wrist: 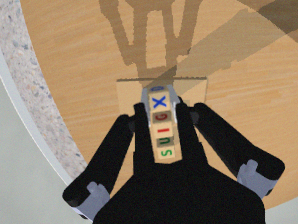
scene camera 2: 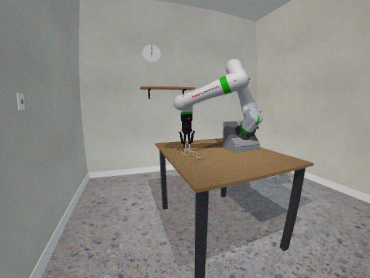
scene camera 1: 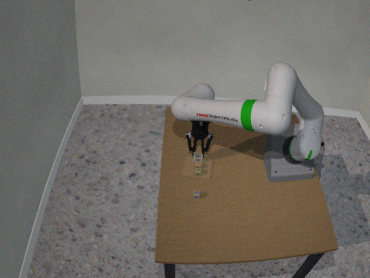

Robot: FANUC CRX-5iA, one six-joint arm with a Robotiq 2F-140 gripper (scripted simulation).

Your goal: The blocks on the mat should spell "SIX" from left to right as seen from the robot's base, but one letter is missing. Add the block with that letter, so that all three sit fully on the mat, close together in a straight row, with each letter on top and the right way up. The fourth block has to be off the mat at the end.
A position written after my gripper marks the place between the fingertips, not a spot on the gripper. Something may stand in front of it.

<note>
In view: my gripper point(wrist: 158, 94) and a mat point(wrist: 192, 91).
</note>
